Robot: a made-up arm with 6 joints.
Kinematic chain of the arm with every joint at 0, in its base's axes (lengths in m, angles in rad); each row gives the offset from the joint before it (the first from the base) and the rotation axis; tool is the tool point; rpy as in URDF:
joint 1: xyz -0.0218 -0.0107 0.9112 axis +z
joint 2: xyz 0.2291 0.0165 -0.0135 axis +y
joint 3: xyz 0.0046 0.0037 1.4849 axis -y
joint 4: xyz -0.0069 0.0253 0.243 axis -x
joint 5: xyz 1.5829 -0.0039 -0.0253 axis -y
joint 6: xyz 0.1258 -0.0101 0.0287 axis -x
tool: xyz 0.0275 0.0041 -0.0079 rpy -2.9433 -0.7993 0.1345
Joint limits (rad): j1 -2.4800..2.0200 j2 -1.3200..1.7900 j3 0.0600..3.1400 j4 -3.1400..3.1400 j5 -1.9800..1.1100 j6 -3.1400..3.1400
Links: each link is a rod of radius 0.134 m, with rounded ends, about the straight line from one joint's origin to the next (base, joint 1, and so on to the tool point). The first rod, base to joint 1, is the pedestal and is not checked.
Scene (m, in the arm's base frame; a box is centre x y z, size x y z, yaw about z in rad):
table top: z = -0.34
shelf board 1: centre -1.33 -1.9 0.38 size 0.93 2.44 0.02 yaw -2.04
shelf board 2: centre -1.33 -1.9 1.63 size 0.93 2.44 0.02 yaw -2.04
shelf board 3: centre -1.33 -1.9 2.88 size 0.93 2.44 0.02 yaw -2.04
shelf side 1: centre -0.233 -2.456 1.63 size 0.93 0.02 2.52 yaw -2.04
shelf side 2: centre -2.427 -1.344 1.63 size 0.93 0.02 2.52 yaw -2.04
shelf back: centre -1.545 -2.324 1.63 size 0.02 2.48 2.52 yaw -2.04
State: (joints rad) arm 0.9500 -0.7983 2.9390 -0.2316 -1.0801 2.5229
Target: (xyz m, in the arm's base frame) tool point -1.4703 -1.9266 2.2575
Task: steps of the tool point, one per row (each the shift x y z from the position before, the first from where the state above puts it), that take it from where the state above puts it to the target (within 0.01 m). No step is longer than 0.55 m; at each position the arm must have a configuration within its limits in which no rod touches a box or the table.
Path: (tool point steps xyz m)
1: -0.2757 0.3547 0.1218
2: -0.1762 0.4040 0.1060
3: -0.0674 0.4188 0.0887
4: 0.0364 0.3996 0.0727
5: 0.1669 -0.3826 0.3423
6: 0.2918 -0.2836 0.3209
7: 0.3659 -0.1442 0.2889
8: -0.1553 -0.2496 0.0672
9: -0.1340 -0.2480 0.0213
10: -0.1102 -0.2377 -0.0230
11: -0.0847 -0.2195 -0.0655

